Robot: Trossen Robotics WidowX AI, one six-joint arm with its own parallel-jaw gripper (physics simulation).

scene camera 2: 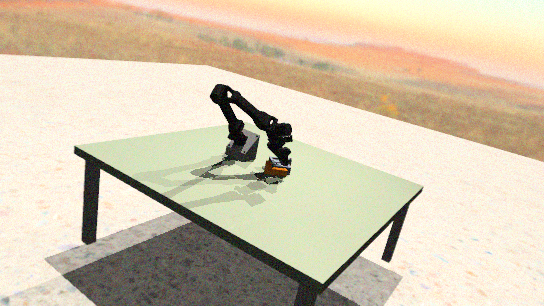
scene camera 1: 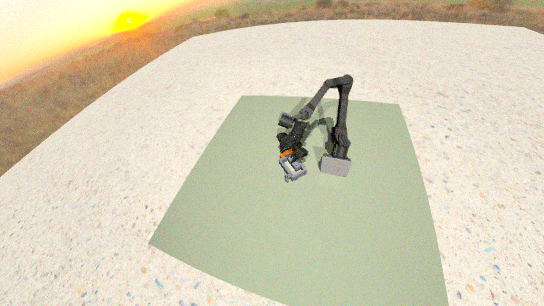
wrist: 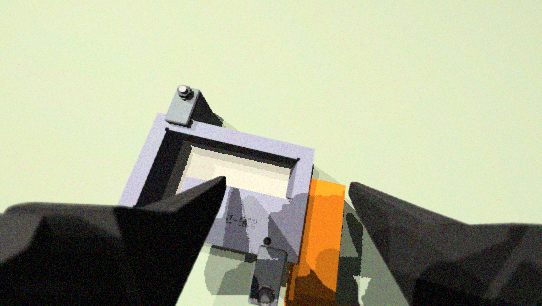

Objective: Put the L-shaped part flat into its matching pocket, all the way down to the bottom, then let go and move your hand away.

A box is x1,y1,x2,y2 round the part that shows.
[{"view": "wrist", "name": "my gripper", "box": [0,176,541,305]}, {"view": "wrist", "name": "orange L-shaped part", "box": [284,178,345,305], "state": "on the table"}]
